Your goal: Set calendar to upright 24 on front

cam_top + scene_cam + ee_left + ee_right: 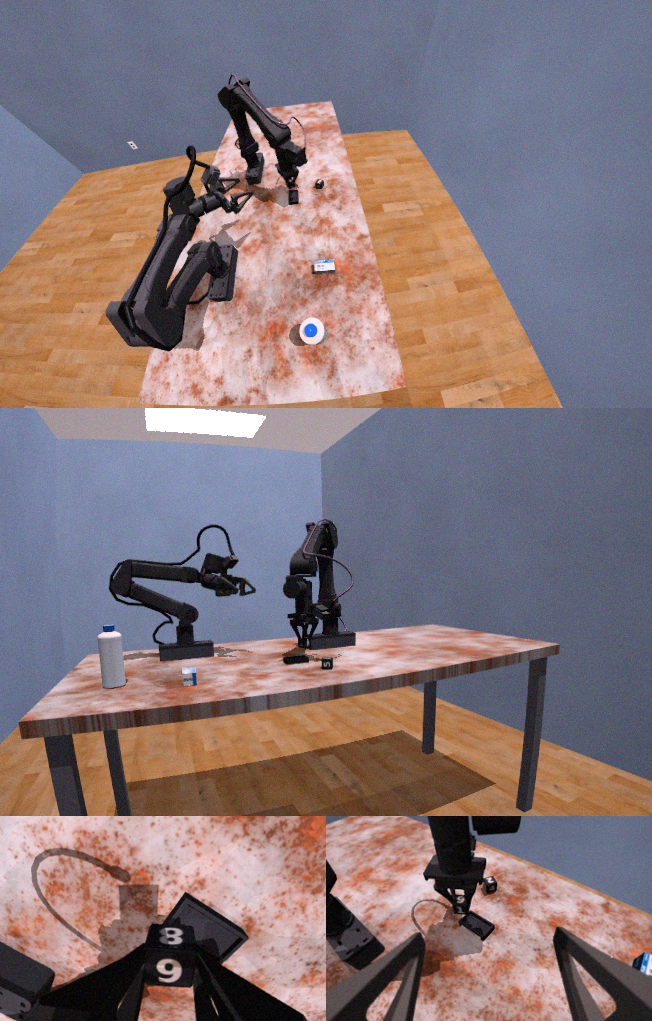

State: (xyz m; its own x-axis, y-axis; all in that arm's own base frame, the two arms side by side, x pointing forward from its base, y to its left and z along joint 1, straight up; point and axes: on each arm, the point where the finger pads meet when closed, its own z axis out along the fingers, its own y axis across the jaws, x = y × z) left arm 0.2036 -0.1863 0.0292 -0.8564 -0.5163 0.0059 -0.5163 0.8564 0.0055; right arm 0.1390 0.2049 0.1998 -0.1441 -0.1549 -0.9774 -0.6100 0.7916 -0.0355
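Right now my left hand is 10 mm short of the black tray, 40 mm to the left of it and 60 mm above it. Round my left hand: white box 150 mm ahead, 380 mm to the right, 50 mm below; then white bottle 130 mm ahead, 590 mm to the right, 10 mm above.
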